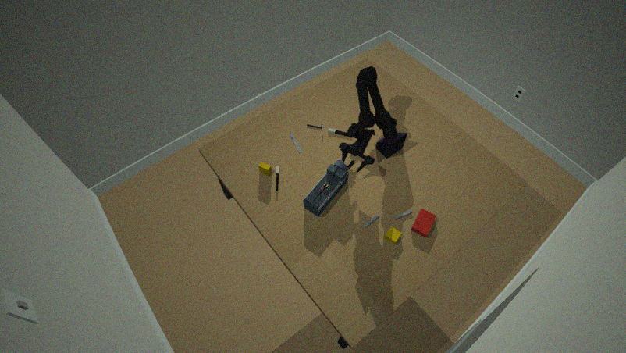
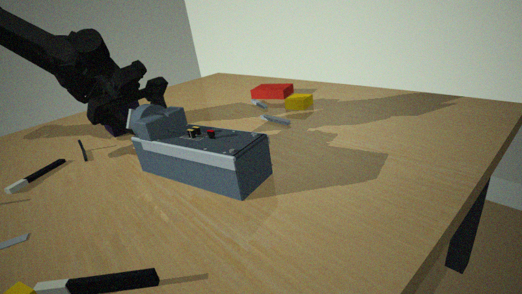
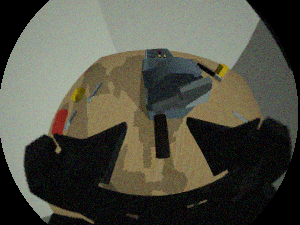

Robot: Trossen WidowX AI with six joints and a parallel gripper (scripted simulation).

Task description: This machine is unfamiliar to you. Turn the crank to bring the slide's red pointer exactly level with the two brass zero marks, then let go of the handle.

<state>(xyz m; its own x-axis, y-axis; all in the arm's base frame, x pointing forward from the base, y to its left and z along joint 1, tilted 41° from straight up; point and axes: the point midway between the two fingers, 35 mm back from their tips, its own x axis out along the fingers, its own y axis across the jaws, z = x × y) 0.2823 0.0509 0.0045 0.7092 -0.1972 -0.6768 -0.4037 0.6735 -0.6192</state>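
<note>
Right now my gripper tip is 2 cm past the dark crank handle, 1 cm to the left of it and 1 cm below it. The rest, counted from my gripper tip: red pointer (20 cm ahead, 5 cm to the left, 2 cm above); red block (16 cm behind, 42 cm to the left, 5 cm below); grey bar (13 cm ahead, 33 cm to the right, 7 cm below).
</note>
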